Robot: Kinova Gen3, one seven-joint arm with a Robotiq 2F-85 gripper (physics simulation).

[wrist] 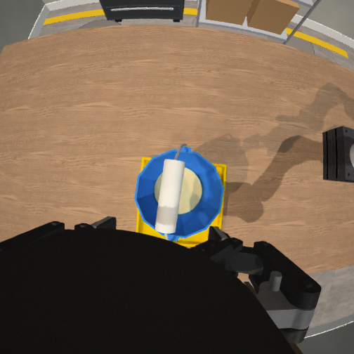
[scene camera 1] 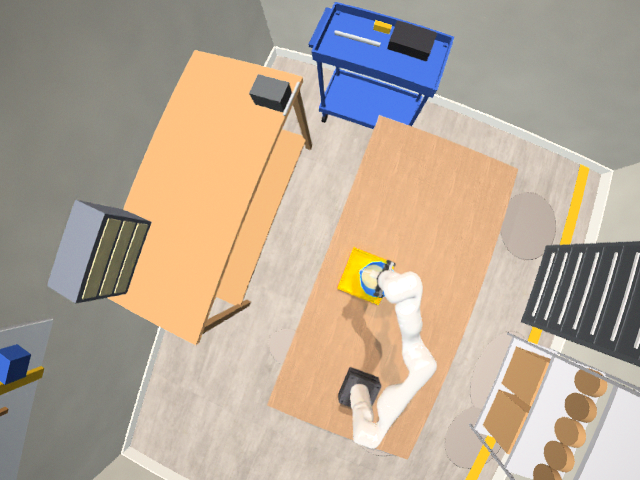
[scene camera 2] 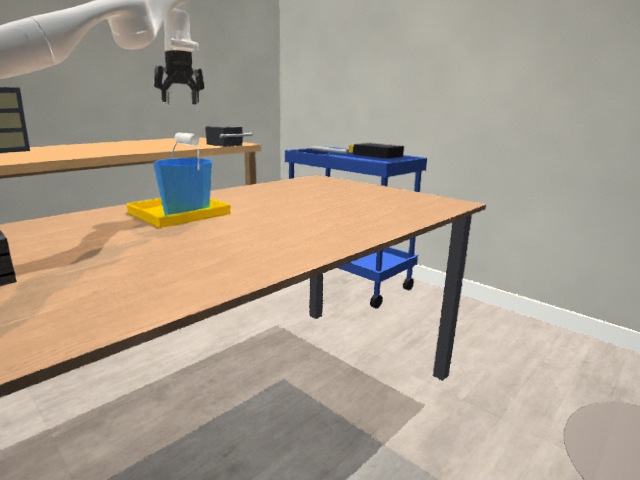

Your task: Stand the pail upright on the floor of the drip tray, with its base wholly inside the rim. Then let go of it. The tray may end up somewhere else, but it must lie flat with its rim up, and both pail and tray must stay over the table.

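Where they show: gripper, fingertip midpoint: [scene camera 2: 181, 104]; arm's base, origin of the base link: [scene camera 1: 359, 392].
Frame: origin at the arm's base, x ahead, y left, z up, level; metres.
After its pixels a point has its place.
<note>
The blue pail [scene camera 1: 370, 279] {x 0.536, y 0.224, z -0.049 m} [scene camera 2: 185, 188] {x 0.529, y 0.143, z 0.008 m} [wrist: 211, 195] stands upright in the yellow drip tray [scene camera 1: 351, 268] {x 0.539, y 0.335, z -0.086 m} [scene camera 2: 142, 209] {x 0.428, y 0.237, z -0.058 m} [wrist: 146, 230]. Its base looks to be inside the rim, though the front wall hides the lowest edge in scene camera 2. The tray lies flat on the table, rim up. The pail's white handle grip [scene camera 2: 186, 138] {x 0.559, y 0.185, z 0.146 m} [wrist: 170, 192] stands raised over the pail's mouth, leaning a little. My gripper [scene camera 1: 385, 279] {x 0.572, y 0.241, z 0.242 m} [scene camera 2: 180, 100] {x 0.572, y 0.241, z 0.242 m} [wrist: 161, 232] is open and empty, pointing down above the handle, with a clear gap between fingertips and grip.
The tray rests on the wooden table [scene camera 1: 439, 206] {x 1.067, y 0.064, z -0.090 m} [scene camera 2: 310, 222] {x 0.814, y -0.080, z -0.090 m} [wrist: 75, 125], nearer its left long edge in scene camera 1. The arm's black base [scene camera 1: 359, 386] {x 0.038, y 0.024, z 0.026 m} [wrist: 339, 154] stands on the same table. A blue cart [scene camera 1: 361, 64] [scene camera 2: 382, 166] and a second bench [scene camera 1: 196, 155] stand beyond.
</note>
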